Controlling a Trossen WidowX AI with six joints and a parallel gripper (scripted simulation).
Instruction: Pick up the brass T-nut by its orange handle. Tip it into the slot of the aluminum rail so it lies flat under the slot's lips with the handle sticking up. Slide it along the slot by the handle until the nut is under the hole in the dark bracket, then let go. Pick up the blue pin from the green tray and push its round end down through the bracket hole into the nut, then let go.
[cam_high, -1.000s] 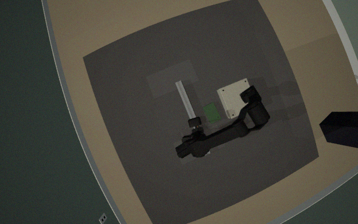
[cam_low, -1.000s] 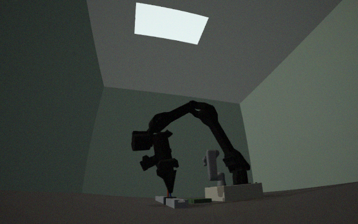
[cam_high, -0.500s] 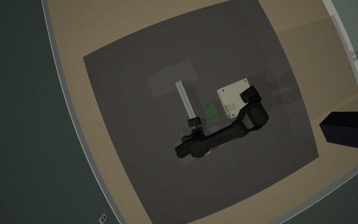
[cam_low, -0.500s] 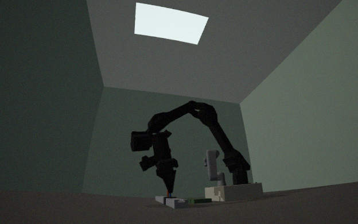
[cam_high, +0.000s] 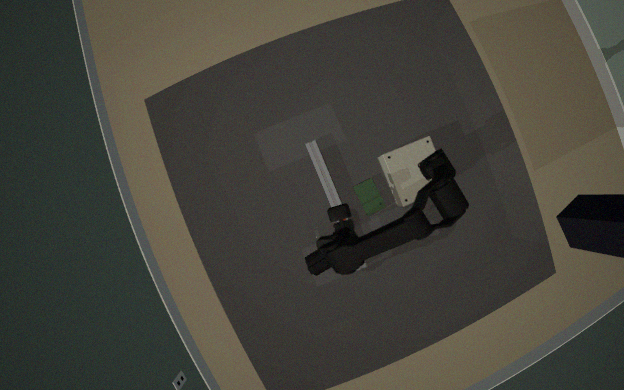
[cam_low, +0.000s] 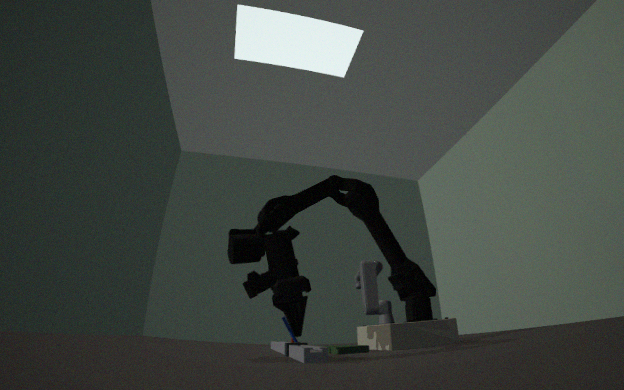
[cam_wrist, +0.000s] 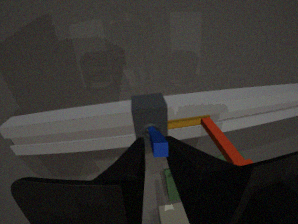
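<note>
My gripper tip is now 10 mm short of the blue pin. From my gripper tip the other things lie so: brass T-nut: 20 mm to the right, 10 mm above; green tray: 130 mm behind, 20 mm to the right, 30 mm below.
</note>
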